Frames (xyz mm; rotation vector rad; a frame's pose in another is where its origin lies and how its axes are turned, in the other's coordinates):
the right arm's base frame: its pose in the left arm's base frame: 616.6 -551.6 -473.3 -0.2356 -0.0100 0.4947
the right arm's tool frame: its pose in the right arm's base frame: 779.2 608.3 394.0 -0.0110 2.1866 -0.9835
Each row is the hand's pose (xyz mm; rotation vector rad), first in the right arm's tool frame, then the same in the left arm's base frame.
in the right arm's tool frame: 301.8 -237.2 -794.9 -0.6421 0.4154 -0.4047
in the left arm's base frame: 161.4 347.8 26.9 -1.3107 2.5384 -0.7154
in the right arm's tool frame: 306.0 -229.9 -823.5 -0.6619 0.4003 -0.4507
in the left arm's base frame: 133.8 359.2 27.9 -1.3820 2.5180 -0.7142
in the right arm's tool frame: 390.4 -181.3 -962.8 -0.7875 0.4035 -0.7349
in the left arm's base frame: -31.1 376.2 -9.6 -1.7989 2.4621 -0.7326
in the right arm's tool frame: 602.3 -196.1 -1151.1 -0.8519 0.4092 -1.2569
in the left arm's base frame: -296.2 280.9 -44.0 2.0718 -1.8210 0.7839
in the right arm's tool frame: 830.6 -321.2 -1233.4 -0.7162 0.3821 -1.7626
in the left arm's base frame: -470.3 71.0 -30.8 2.1831 -1.1932 0.9748
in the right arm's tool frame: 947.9 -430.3 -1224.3 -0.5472 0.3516 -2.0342
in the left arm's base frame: -512.4 -81.5 -4.0 2.1865 -0.8376 1.1292
